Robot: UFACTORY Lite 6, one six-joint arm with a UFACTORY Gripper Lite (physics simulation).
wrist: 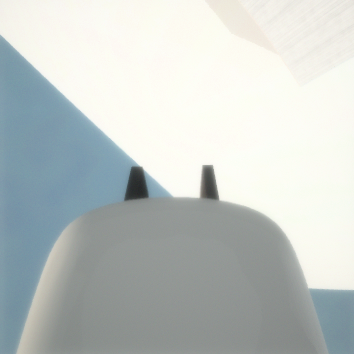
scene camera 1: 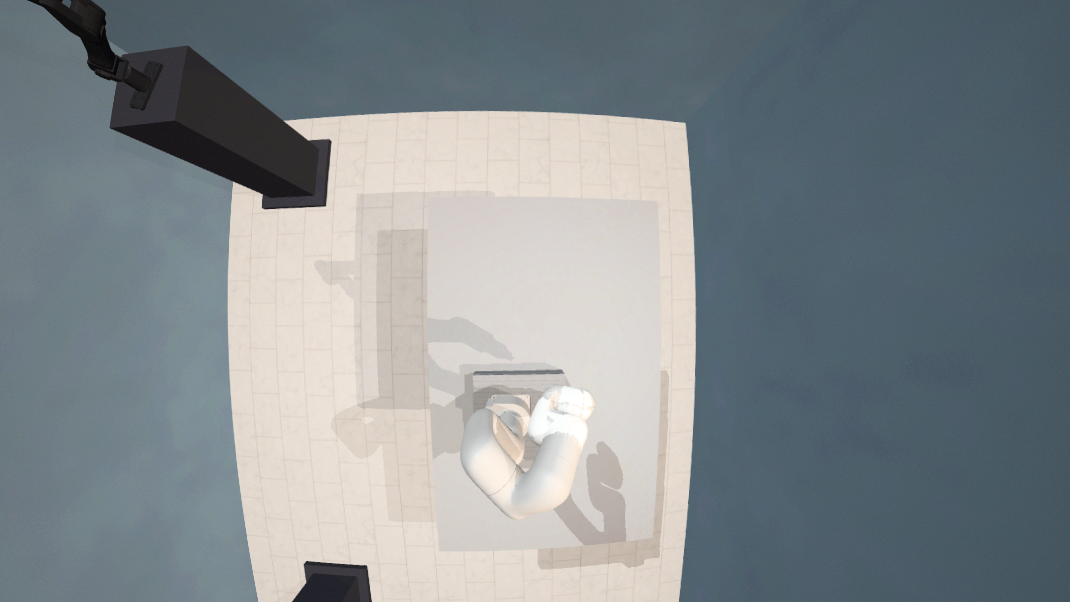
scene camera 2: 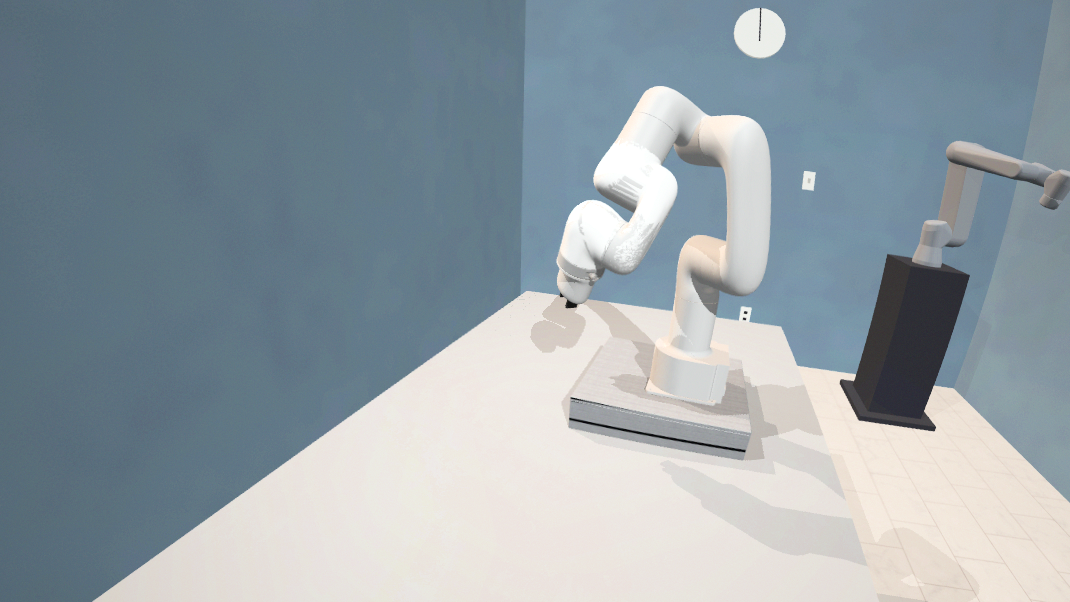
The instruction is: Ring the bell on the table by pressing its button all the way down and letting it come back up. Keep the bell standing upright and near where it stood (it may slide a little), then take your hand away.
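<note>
The bell does not show in any of the three views, and I cannot tell where it is. My gripper (scene camera 2: 567,301) (wrist: 172,167) is at the far side of the table in the second scene view, pointing down, with its black fingertips low over the table top (scene camera 2: 419,449). In the wrist view the two dark fingers stand drawn in, with a gap and nothing held between them; I read this as shut. In the first scene view the arm's white wrist (scene camera 1: 572,402) hides the gripper and the spot below it.
The arm's base stands on a grey block (scene camera 1: 516,380) (scene camera 2: 658,430), whose corner (wrist: 315,40) shows at the wrist view's upper right. A blue wall (scene camera 2: 299,187) runs along the table's left side. A dark pedestal (scene camera 2: 905,344) (scene camera 1: 224,127) with another arm stands off the table.
</note>
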